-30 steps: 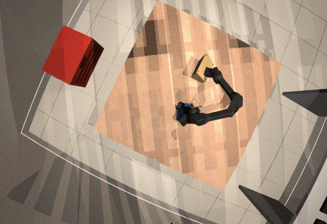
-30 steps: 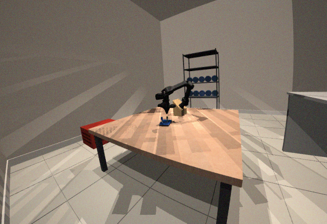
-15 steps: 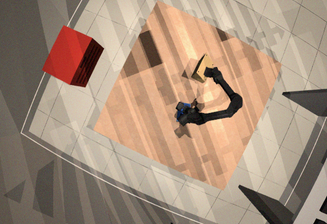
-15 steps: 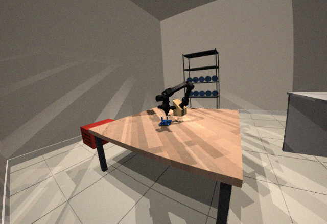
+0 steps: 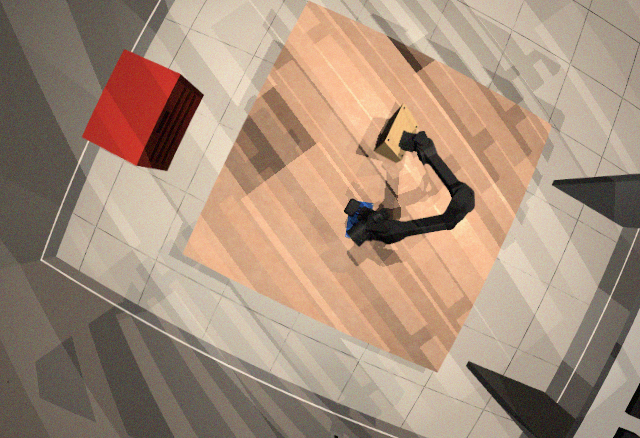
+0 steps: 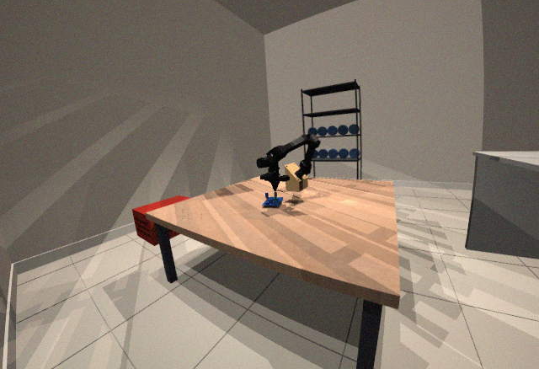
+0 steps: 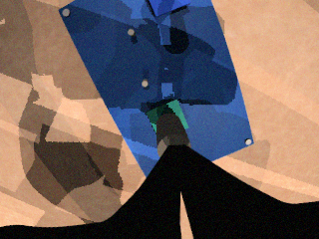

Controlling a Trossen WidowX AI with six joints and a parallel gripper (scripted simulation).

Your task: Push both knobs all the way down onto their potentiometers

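Now: gripper tip 2 cm above the grey knob. Round my gripper tip: green potentiometer: 3 cm below; dark knob: 8 cm ahead, 2 cm to the right.
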